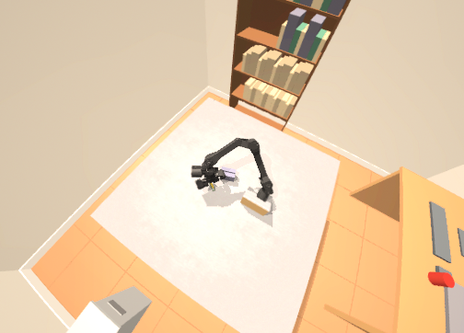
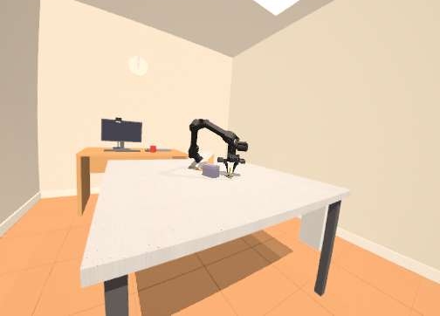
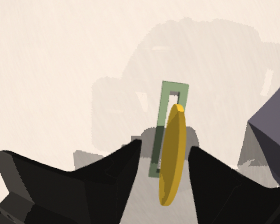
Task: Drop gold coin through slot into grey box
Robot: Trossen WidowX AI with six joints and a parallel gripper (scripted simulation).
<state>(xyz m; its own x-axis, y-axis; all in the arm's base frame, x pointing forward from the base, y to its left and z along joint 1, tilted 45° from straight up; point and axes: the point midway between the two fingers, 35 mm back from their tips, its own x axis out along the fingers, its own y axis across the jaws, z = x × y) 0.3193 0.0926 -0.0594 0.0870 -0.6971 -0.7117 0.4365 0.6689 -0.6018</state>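
My gripper tip is right at the gold coin.
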